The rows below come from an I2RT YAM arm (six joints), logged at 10 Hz.
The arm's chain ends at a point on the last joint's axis. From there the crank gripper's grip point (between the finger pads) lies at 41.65 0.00 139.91 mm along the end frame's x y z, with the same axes.
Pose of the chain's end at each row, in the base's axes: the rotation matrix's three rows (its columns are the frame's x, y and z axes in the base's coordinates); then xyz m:
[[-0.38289 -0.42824 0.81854], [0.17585 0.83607 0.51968], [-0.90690 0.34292 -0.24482]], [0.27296 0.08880 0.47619]
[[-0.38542 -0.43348 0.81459], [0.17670 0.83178 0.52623], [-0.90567 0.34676 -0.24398]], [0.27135 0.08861 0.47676]
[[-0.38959 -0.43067 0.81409], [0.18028 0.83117 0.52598], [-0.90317 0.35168 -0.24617]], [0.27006 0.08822 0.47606]
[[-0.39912 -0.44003 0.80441], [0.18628 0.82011 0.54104], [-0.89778 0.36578 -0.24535]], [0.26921 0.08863 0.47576]
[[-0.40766 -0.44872 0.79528], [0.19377 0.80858 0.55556], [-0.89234 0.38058 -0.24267]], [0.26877 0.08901 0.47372]
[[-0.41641 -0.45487 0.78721], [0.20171 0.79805 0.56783], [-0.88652 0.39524 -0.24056]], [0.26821 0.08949 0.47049]
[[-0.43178 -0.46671 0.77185], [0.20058 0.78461 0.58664], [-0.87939 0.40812 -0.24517]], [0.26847 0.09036 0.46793]
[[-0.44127 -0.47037 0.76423], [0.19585 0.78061 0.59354], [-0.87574 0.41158 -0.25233]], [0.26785 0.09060 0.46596]
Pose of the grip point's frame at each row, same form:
[[-0.38289 -0.42824 0.81854], [0.17585 0.83607 0.51968], [-0.90690 0.34292 -0.24482]], [0.37153 0.16883 0.40416]
[[-0.38542 -0.43348 0.81459], [0.17670 0.83178 0.52623], [-0.90567 0.34676 -0.24398]], [0.36927 0.16959 0.40490]
[[-0.38959 -0.43067 0.81409], [0.18028 0.83117 0.52598], [-0.90317 0.35168 -0.24617]], [0.36773 0.16932 0.40400]
[[-0.39912 -0.44003 0.80441], [0.18628 0.82011 0.54104], [-0.89778 0.36578 -0.24535]], [0.36513 0.17209 0.40404]
[[-0.40766 -0.44872 0.79528], [0.19377 0.80858 0.55556], [-0.89234 0.38058 -0.24267]], [0.36306 0.17481 0.40260]
[[-0.41641 -0.45487 0.78721], [0.20171 0.79805 0.56783], [-0.88652 0.39524 -0.24056]], [0.36101 0.17734 0.39991]
[[-0.43178 -0.46671 0.77185], [0.20058 0.78461 0.58664], [-0.87939 0.40812 -0.24517]], [0.35848 0.18079 0.39700]
[[-0.44127 -0.47037 0.76423], [0.19585 0.78061 0.59354], [-0.87574 0.41158 -0.25233]], [0.35639 0.18180 0.39418]

